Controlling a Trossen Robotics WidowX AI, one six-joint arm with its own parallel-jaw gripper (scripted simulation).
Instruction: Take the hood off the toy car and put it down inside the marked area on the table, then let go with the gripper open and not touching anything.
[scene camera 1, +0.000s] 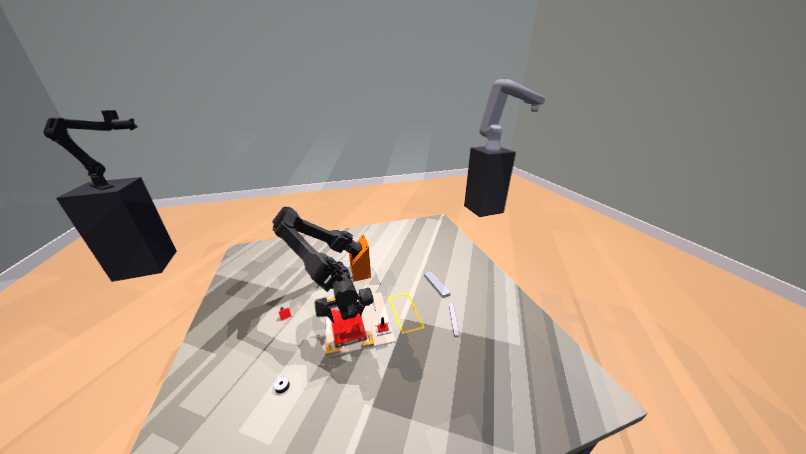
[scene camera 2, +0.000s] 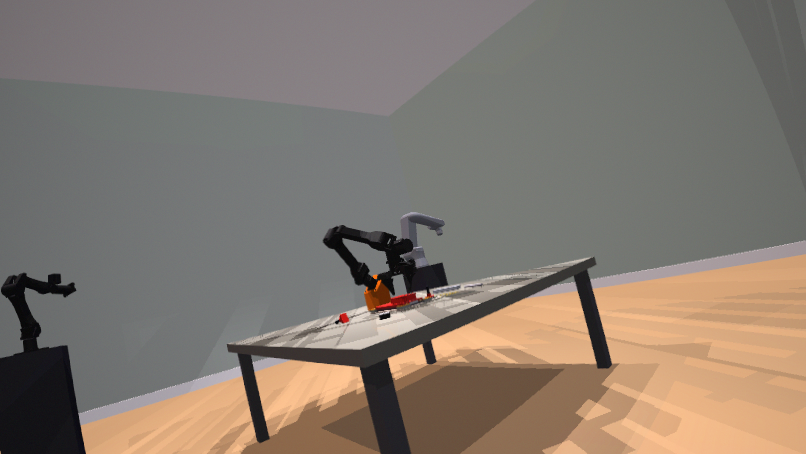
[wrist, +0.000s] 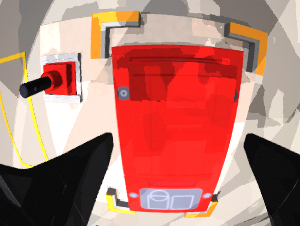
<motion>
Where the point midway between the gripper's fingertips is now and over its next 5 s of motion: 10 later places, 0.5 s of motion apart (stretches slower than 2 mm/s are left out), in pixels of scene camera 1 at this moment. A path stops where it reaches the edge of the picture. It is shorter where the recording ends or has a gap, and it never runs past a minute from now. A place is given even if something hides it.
The gripper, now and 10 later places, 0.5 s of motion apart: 347, 319; 347, 320; 347, 322; 348, 323; 348, 324; 348, 323; 347, 321; 347, 319; 346, 310; 365, 307; 383, 301
</motion>
